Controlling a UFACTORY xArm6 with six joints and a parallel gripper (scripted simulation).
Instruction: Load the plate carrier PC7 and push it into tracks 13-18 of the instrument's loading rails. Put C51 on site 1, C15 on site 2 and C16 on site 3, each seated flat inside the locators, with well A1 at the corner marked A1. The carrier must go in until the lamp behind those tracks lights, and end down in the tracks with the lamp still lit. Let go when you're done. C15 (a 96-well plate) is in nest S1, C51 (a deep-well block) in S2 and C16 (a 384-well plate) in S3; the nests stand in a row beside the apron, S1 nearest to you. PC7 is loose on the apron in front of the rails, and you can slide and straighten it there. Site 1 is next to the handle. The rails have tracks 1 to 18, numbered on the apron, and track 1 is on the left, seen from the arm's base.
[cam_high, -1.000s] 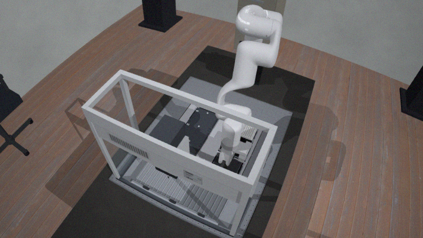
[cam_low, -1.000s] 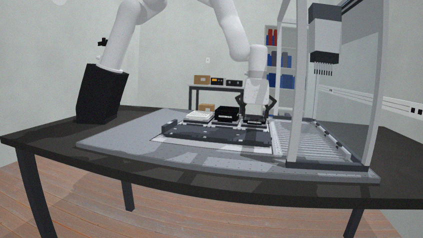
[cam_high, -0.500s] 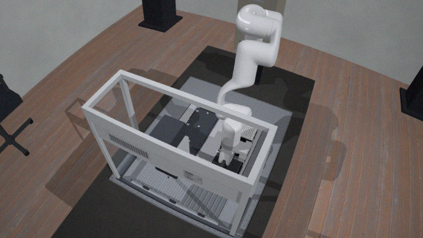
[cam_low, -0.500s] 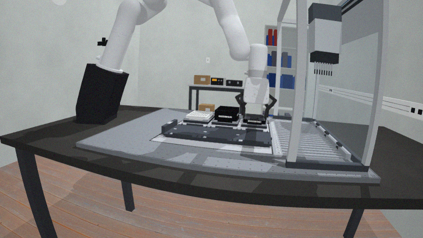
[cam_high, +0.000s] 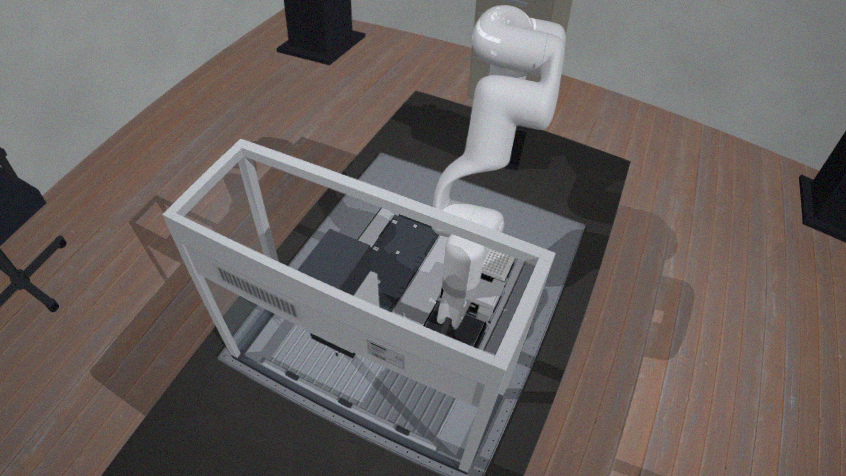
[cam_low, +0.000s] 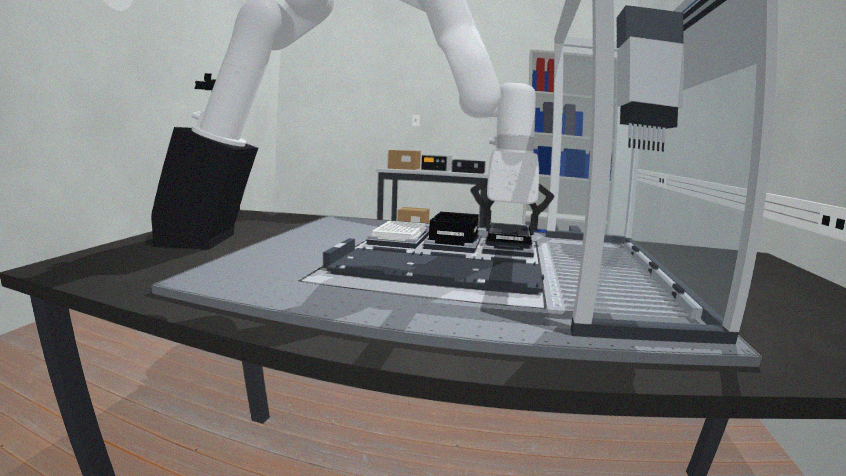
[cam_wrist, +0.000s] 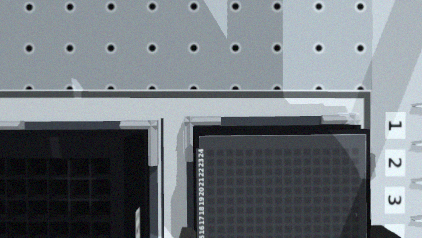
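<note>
Right now the nest S3 is 40 mm below my hand. The rest, counted from my hand: apron (110 mm behind, 130 mm to the right, 40 mm below); white 96-well plate C15 (220 mm behind, 10 mm to the right, 20 mm below); nest S1 (220 mm behind, 10 mm to the right, 40 mm below).
</note>
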